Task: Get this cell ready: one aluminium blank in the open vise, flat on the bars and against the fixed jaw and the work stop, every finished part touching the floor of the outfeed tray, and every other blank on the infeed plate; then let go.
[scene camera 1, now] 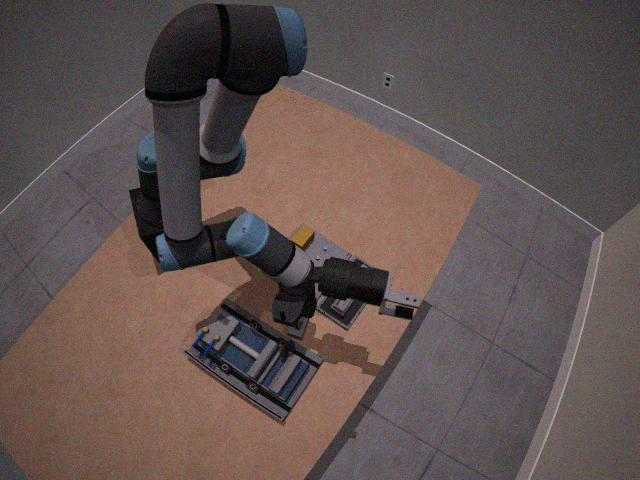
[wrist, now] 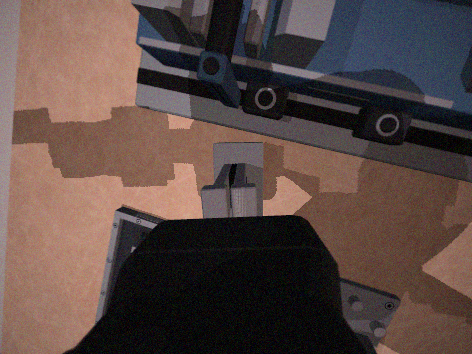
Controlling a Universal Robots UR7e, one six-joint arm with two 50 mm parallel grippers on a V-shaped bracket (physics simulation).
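Frame: origin at the arm's base, x ahead, y left, z up, level; centimetres.
Seen in the pictures: hand, tool point: [scene camera 1: 298, 323] [wrist: 234, 183].
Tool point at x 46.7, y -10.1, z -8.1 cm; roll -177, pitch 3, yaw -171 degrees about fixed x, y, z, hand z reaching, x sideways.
Pixels of each thing's top centre, then the offset from my tool point to it.
- grey aluminium blank, top centre: [wrist: 238, 182] [scene camera 1: 298, 324] dz -1.9, dx -0.1, dy +0.3 cm
- vise, top centre: [scene camera 1: 247, 351] dz +4.4, dx -6.7, dy -12.5 cm
- grey plate with round pins, top centre: [wrist: 279, 350] [scene camera 1: 307, 262] dz -4.7, dx -6.1, dy +18.0 cm
- yellow block, top centre: [scene camera 1: 302, 235] dz -1.1, dx -10.1, dy +23.2 cm
My gripper [wrist: 231, 176] points down in the wrist view, its two fingers together with nothing between them. A grey aluminium blank [scene camera 1: 299, 329] [wrist: 240, 152] is below and just beyond the fingertips, on the orange mat beside the vise. The vise [scene camera 1: 242, 386] [wrist: 320, 135] has blue inner surfaces, grey jaws and a light rod; whether a blank lies in it I cannot tell. The dark-floored tray [scene camera 1: 334, 318] [wrist: 107, 270] holds a grey part in the scene view. The grey plate with round pins [scene camera 1: 333, 256] [wrist: 370, 300] is partly hidden by the arm.
The second gripper on the bracket sticks out to the right in the scene view, above the mat's edge. A yellow block [scene camera 1: 302, 236] is at the pin plate's far corner. Yellow-tipped blue handles [scene camera 1: 209, 345] stand at the vise's left end. Dark clamps line the vise's long sides.
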